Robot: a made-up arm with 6 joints.
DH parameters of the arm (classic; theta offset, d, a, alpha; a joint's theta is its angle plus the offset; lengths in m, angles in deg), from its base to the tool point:
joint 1: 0 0.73 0.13 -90
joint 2: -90 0 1.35 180
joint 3: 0 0 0.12 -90
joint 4: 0 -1.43 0 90
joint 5: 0 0 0 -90
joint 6: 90 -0.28 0 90
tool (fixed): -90 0 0 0
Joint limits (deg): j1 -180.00..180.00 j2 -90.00..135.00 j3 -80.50..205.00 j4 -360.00..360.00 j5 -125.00..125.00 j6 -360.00..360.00
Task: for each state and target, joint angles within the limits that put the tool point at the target. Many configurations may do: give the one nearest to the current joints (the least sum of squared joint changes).
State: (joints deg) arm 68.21 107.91 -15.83 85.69 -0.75 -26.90
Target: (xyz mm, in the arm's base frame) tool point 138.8 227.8 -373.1
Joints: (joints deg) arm 65.18 85.42 -53.50 84.97 -6.25 -26.90
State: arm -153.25 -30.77 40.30 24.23 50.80 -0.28
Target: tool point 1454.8 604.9 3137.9
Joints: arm -154.46 -46.72 58.36 23.23 47.58 -0.28
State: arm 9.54 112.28 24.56 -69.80 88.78 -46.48
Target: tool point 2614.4 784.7 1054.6
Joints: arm 22.10 62.66 41.38 -67.07 95.96 -46.48
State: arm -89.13 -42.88 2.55 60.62 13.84 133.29
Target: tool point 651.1 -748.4 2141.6
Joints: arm -54.12 -36.83 -31.12 63.99 20.69 133.29
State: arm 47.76 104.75 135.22 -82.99 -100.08 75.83
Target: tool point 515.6 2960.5 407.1
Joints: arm 75.43 104.88 102.80 -80.83 -62.71 75.83
